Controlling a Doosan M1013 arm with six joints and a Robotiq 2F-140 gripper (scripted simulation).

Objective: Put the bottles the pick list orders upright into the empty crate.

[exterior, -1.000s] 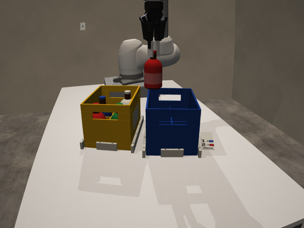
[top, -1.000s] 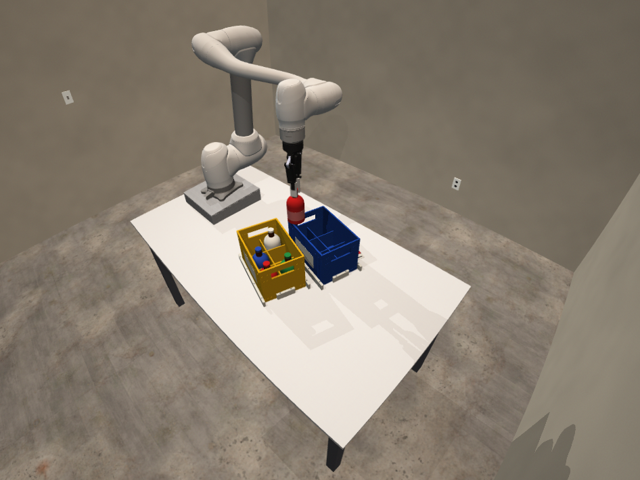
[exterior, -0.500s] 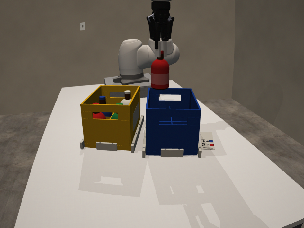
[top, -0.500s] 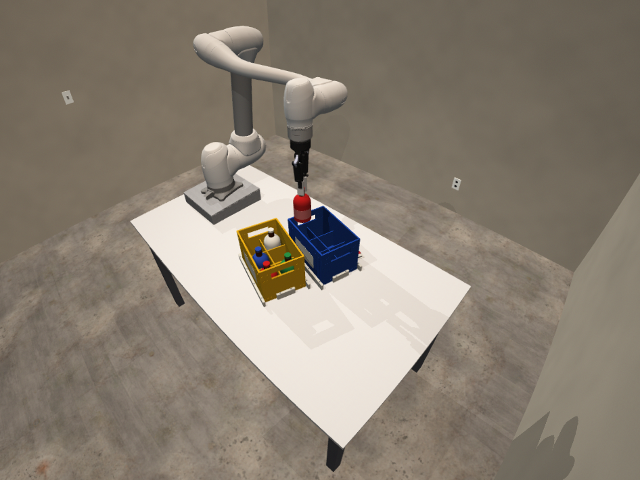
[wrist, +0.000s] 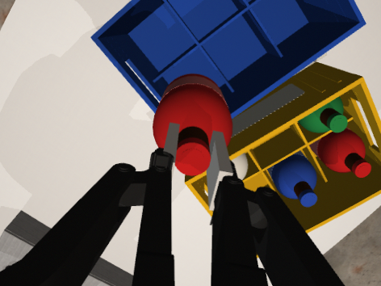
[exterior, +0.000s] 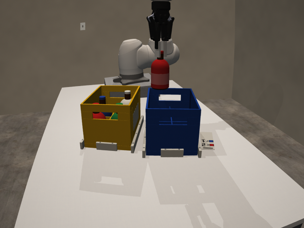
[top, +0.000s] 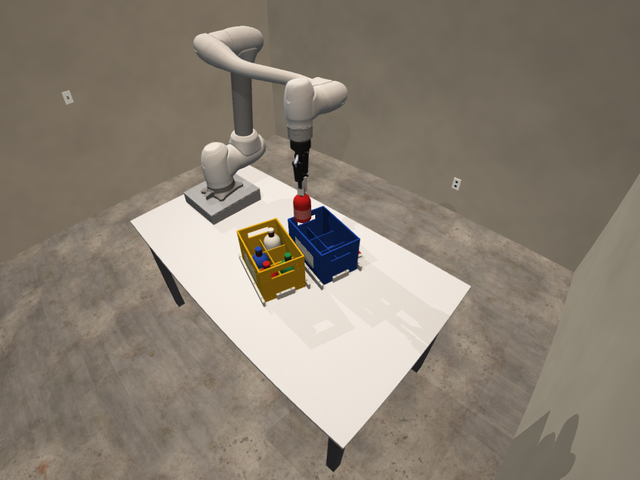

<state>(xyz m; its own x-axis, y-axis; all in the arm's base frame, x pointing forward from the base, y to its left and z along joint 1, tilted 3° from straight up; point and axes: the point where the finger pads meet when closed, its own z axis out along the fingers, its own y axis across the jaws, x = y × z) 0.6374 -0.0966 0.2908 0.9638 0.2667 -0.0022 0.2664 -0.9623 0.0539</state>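
The blue crate lies 10 cm ahead of my hand and 27 cm below it. Round my hand: white-label bottle 9 cm behind, 11 cm to the right, 26 cm below; yellow crate 4 cm behind, 19 cm to the right, 27 cm below; green bottle 6 cm ahead, 19 cm to the right, 26 cm below.
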